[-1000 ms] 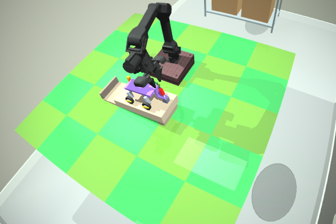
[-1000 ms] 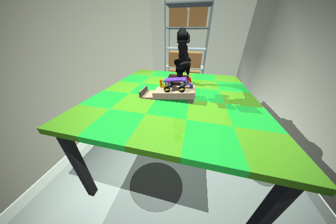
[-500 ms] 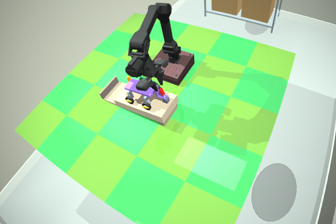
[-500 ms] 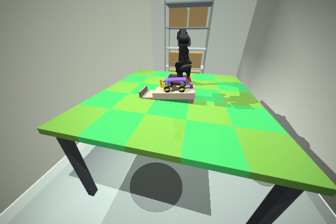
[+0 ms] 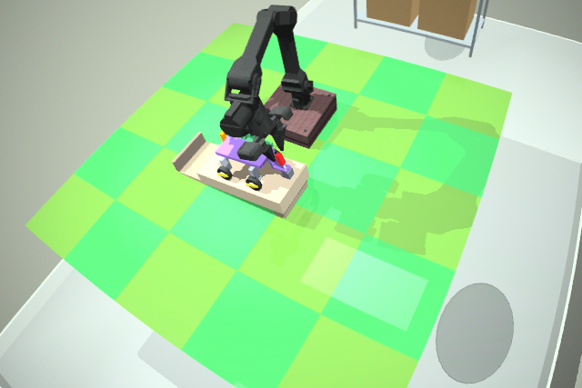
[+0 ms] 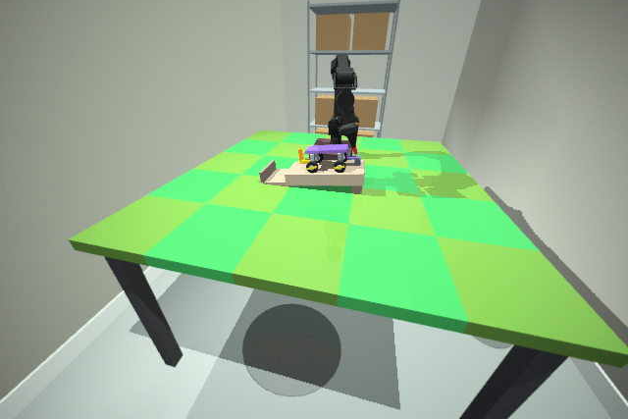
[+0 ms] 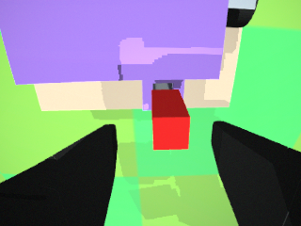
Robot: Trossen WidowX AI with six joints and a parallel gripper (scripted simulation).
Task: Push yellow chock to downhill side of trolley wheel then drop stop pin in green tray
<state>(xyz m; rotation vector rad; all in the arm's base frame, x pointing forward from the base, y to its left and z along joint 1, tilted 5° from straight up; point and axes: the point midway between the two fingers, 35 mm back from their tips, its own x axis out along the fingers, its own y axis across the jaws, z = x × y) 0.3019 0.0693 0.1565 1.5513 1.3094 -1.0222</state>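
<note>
The stop pin is 30 mm below my gripper tip and 10 mm to the left of it. Also, from my gripper tip: raised end wall: 370 mm to the right, 140 mm below, 20 mm behind; beige ramp: 120 mm below, 110 mm to the right, 10 mm ahead; purple trolley: 100 mm to the right, 50 mm below, 10 mm ahead.
</note>
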